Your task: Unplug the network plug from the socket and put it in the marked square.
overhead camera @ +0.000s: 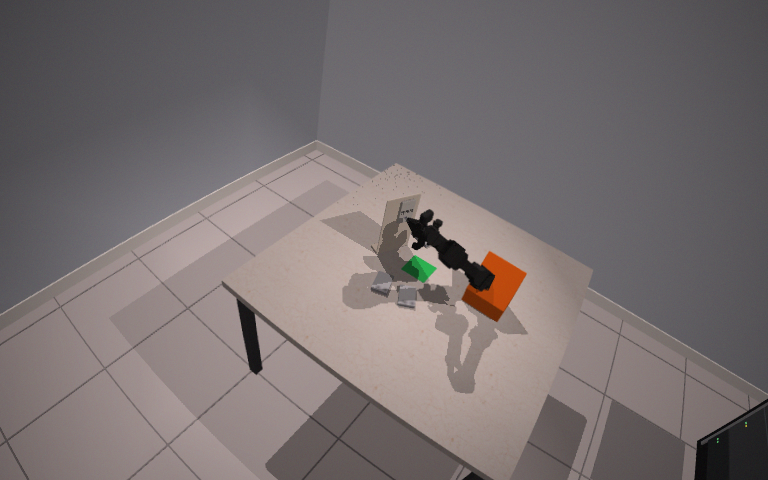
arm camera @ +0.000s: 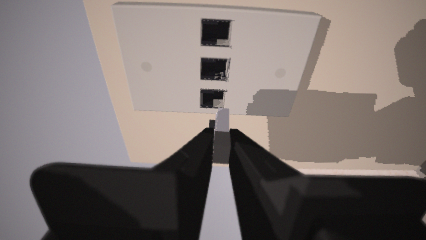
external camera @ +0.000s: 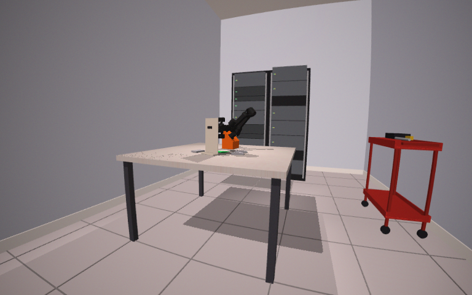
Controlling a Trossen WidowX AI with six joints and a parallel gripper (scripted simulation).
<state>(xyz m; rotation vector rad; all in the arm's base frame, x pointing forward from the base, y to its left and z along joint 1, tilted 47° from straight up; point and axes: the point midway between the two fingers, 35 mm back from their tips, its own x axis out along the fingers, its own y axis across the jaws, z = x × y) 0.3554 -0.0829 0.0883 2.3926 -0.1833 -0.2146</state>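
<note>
Right now my gripper tip is 22 cm above the green marked square and 11 cm past it. Also, from my gripper tip: cream upright panel: 8 cm below, 5 cm ahead, 3 cm to the right; then pale grey network plug: right at my gripper tip.
</note>
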